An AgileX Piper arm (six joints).
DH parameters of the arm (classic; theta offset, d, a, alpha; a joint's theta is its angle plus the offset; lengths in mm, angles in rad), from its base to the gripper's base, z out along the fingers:
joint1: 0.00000 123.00 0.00 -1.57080
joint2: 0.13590 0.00 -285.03 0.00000
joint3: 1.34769 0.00 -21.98 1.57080
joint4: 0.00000 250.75 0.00 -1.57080
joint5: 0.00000 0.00 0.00 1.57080
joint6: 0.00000 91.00 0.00 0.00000
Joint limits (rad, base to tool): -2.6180..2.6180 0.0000..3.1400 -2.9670..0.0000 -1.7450..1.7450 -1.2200..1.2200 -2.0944..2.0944
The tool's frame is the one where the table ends.
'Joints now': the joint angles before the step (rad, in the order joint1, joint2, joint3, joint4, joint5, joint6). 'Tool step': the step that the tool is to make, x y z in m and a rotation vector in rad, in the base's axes. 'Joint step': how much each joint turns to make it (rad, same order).
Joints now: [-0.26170, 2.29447, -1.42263, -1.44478, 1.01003, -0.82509]
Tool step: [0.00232, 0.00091, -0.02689, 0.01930, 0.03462, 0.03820]
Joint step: [0.00000, 0.06125, 0.00002, -0.03362, -0.03553, 0.02277]
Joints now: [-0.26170, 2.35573, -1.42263, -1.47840, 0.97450, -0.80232]
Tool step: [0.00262, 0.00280, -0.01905, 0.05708, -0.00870, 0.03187]
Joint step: [-0.00037, 0.03590, -0.00026, -0.00423, -0.06695, 0.02885]
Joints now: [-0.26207, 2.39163, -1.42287, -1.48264, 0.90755, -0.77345]
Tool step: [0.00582, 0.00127, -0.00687, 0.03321, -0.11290, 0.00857]
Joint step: [-0.00118, 0.01493, -0.00093, -0.06132, -0.06041, 0.14451]
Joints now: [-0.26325, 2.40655, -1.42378, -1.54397, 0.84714, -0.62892]
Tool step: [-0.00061, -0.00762, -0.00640, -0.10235, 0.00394, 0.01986]
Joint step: [-0.00940, 0.03486, 0.00001, -0.13041, 0.06325, 0.07238]
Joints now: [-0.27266, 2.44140, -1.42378, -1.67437, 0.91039, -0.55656]
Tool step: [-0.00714, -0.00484, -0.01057, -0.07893, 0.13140, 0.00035]
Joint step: [-0.00574, 0.03644, 0.00000, -0.01441, 0.07914, -0.09561]
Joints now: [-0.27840, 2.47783, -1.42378, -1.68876, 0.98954, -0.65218]
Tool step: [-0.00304, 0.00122, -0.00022, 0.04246, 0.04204, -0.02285]
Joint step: [0.00000, -0.00922, 0.00001, 0.07576, -0.01583, -0.07245]
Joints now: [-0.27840, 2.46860, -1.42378, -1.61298, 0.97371, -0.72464]
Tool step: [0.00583, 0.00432, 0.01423, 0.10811, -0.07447, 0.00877]
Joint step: [0.00001, -0.05342, -0.00021, 0.07586, -0.10505, -0.01408]
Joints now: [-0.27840, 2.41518, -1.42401, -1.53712, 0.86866, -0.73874]
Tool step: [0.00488, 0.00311, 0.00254, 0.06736, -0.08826, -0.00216]
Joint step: [0.00001, -0.01407, -0.00217, 0.01438, -0.07015, 0.06387]
